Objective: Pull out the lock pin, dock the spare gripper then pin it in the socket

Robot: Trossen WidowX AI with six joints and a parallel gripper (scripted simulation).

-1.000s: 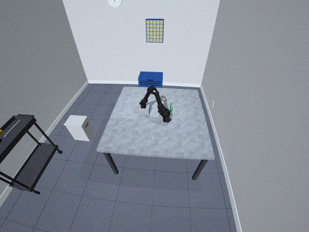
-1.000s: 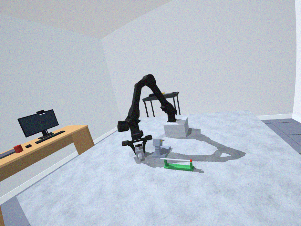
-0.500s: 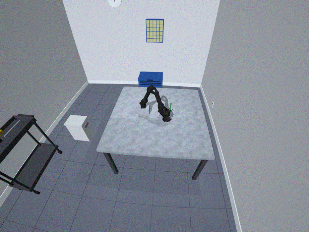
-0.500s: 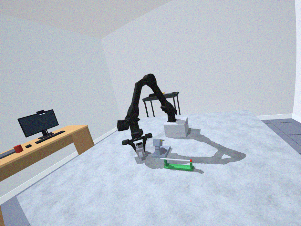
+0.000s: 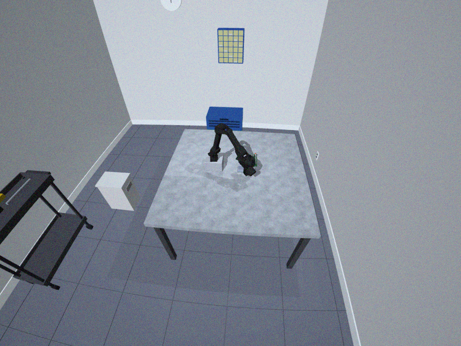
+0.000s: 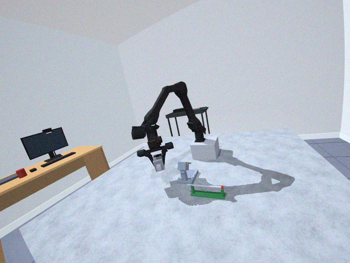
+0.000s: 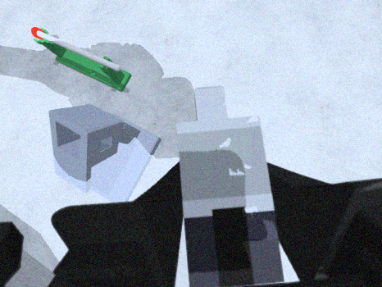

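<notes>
My gripper tip is now 12 cm to the right of the mount, 4 cm above it and 3 cm past it. Round my gripper tip: green cradle 24 cm to the left, 7 cm below, 7 cm ahead; then spare gripper 1 cm above.
</notes>
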